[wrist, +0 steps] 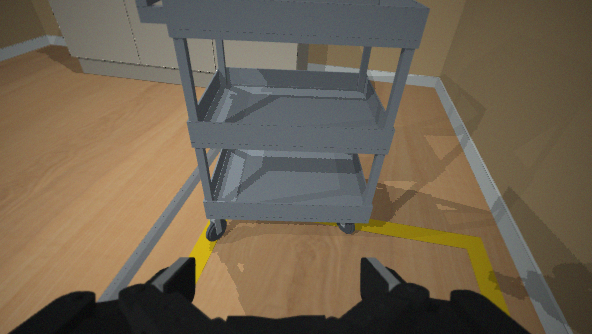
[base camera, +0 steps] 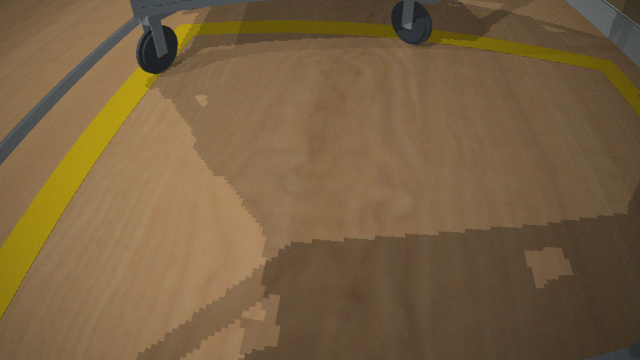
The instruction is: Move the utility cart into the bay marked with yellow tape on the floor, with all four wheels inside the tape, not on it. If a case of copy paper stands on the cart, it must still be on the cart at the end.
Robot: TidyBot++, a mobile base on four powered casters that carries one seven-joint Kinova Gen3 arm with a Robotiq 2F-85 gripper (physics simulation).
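Places are measured from the arm's base along level axes (x ahead, y left, z up), in millimetres.
Where they show: gripper, fingertip midpoint: (wrist: 278,275).
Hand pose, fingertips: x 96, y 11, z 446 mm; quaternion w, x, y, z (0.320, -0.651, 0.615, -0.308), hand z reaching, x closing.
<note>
Each offset is from my fingertips to the top centre of the thing. "pt": to the spot under its first point.
The grey utility cart (wrist: 292,137) stands upright ahead of my gripper, at the far end of the taped bay. Its near left wheel @[pt 282 mm left, 662 mm ahead, 787 mm down] (base camera: 157,50) (wrist: 216,230) is on the yellow tape (base camera: 70,175) (wrist: 420,234) at the far left corner. Its near right wheel @[pt 223 mm right, 732 mm ahead, 786 mm down] (base camera: 411,22) (wrist: 346,227) is at the far tape strip. The cart's body reaches beyond that strip. The far wheels are hidden. No case of copy paper shows on the two lower shelves; the inside of the top tray is mostly out of view. My gripper (wrist: 278,275) is open and empty, apart from the cart.
A grey rail or strip @[pt 529 mm left, 659 mm ahead, 838 mm down] (base camera: 65,87) (wrist: 160,220) runs along the floor left of the bay. A wall with a white baseboard (base camera: 607,25) (wrist: 480,160) stands on the right. Pale cabinets (wrist: 100,30) stand behind the cart at the back left.
</note>
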